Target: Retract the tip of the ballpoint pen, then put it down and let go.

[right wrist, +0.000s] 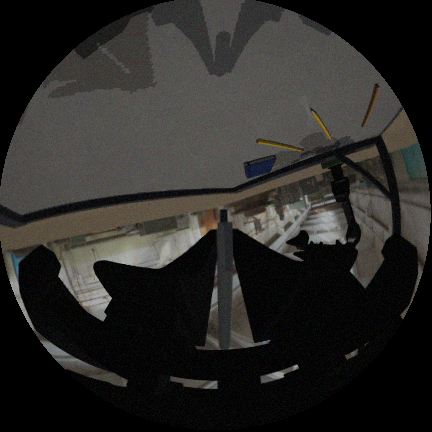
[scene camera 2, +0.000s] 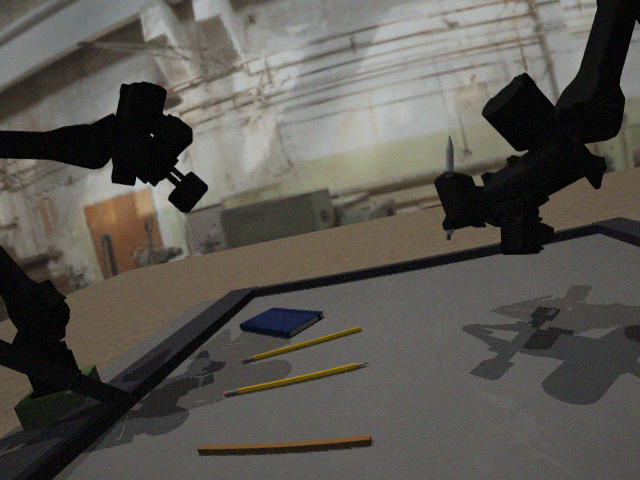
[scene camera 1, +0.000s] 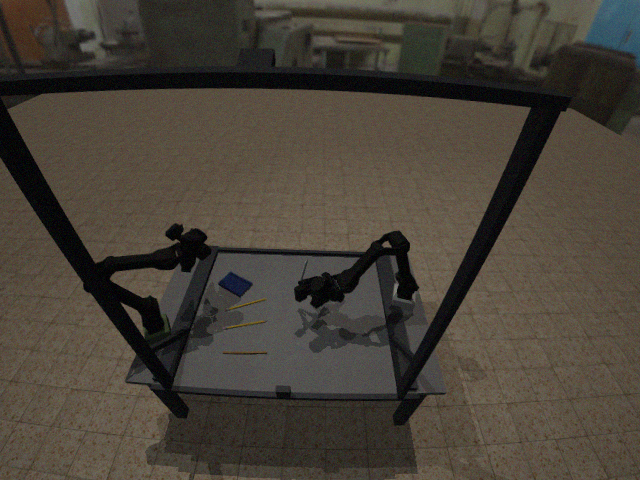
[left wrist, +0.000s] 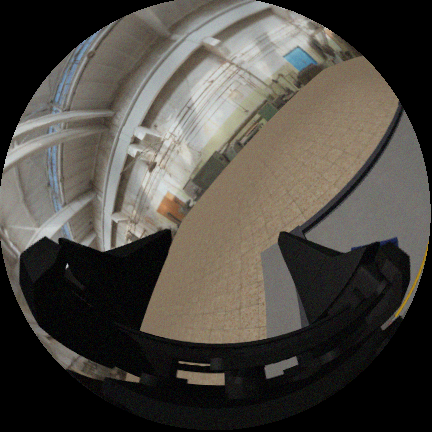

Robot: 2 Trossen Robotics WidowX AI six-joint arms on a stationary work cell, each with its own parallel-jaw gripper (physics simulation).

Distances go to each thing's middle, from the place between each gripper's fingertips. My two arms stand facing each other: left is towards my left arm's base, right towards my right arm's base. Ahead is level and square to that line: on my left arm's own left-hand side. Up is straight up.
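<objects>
Blue notebook (scene camera 2: 281,322): 130 mm below my right hand, 140 mm ahead of it, 290 mm to the left of it. Green object (scene camera 2: 40,412): 110 mm below my right hand, 80 mm behind it, 620 mm to the left of it.
My left hand: 32 cm above the blue notebook, 4 cm past it, 14 cm to the left of it. Green object: 30 cm below my left hand, 18 cm to the left of it, 26 cm behind it.
</objects>
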